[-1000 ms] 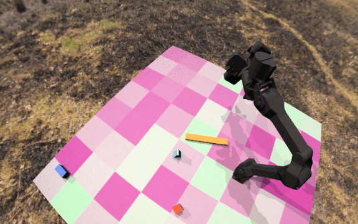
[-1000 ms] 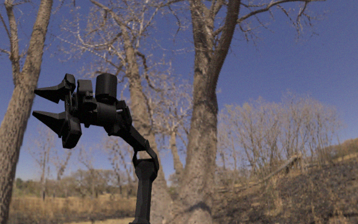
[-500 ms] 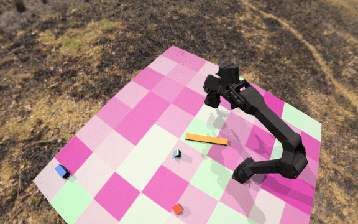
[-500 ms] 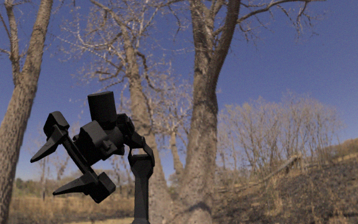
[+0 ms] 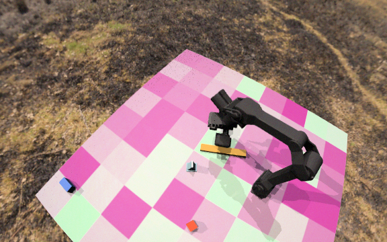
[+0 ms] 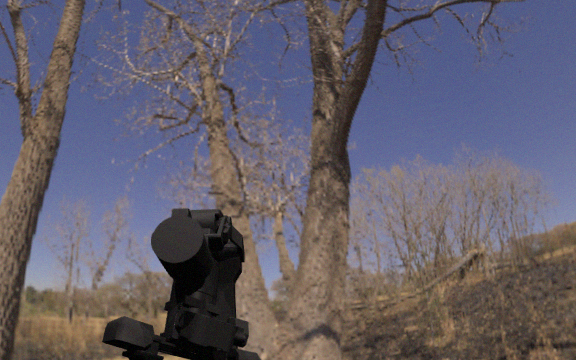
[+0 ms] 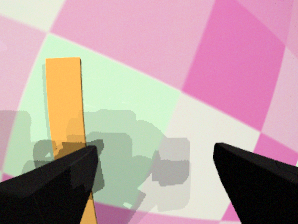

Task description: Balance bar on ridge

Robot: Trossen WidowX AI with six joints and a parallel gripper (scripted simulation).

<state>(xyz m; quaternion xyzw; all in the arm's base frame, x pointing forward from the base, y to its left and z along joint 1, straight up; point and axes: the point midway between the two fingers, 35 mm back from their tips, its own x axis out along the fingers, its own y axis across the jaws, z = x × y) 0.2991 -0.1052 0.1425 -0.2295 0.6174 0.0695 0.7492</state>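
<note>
Right now my gripper tip is 100 mm above the bar, 70 mm past it and 40 mm to the right of it. Round my gripper tip: ridge (190 mm to the left, 60 mm below, 20 mm ahead); blue block (610 mm to the left, 430 mm ahead, 90 mm below); small red block (400 mm to the left, 120 mm behind, 90 mm below).
</note>
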